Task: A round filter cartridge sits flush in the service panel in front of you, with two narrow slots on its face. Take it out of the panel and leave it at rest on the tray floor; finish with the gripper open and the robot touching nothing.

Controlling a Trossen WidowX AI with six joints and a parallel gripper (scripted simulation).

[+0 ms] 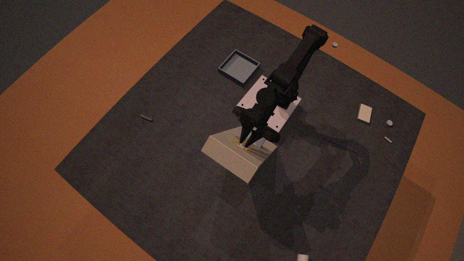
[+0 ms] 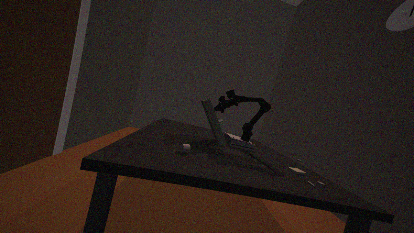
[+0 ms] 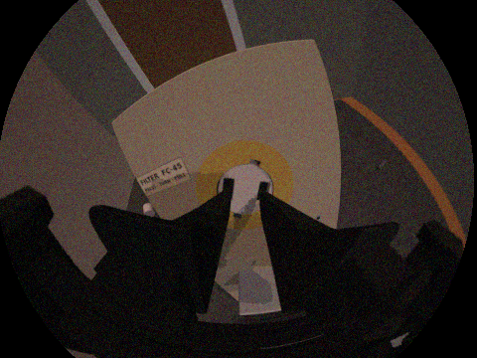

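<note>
The round filter cartridge is 2 cm ahead of my gripper tip and 1 cm below it. From my gripper tip the other things lie so: cream service panel (3 cm behind, 9 cm below); bar (2 cm ahead, 48 cm to the right, 26 cm below); grey-blue tray (44 cm behind, 25 cm to the right, 25 cm below).
</note>
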